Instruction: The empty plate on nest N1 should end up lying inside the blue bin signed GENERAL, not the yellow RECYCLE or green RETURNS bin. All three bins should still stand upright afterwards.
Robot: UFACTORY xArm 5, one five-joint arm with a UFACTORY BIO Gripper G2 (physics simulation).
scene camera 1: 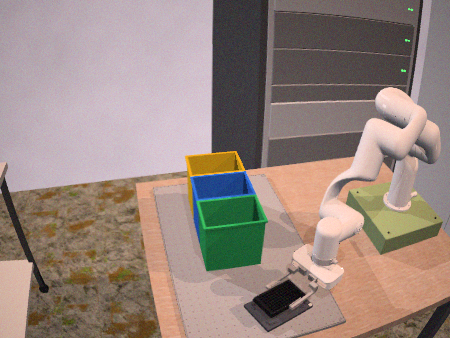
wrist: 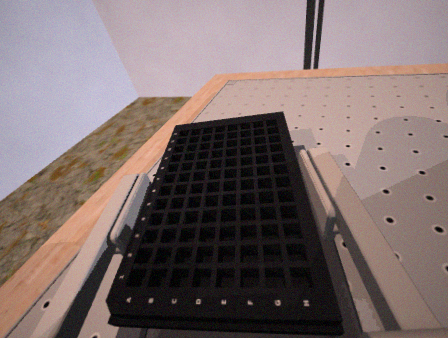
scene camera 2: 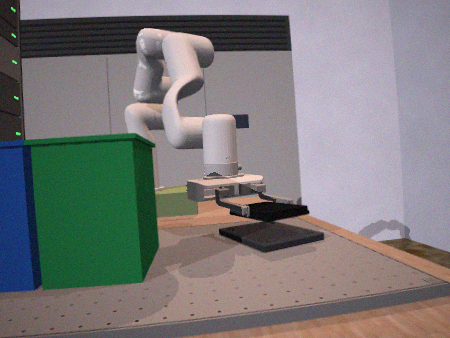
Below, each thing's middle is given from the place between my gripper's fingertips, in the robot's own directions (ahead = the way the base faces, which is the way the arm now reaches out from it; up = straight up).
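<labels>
The black plate (scene camera 1: 276, 300) is 10 mm behind my hand. I also see the dark grey nest (scene camera 2: 286, 235), which sits 10 mm behind my hand and 50 mm below it. The green bin (scene camera 2: 95, 204) is 260 mm to the right of my hand, 60 mm ahead of it and 40 mm above it, while the blue bin (scene camera 1: 205, 187) is 390 mm to the right of my hand, 50 mm ahead of it and 40 mm above it. Going by their middles, the blue bin is the farthest from my hand of the things named here.
</labels>
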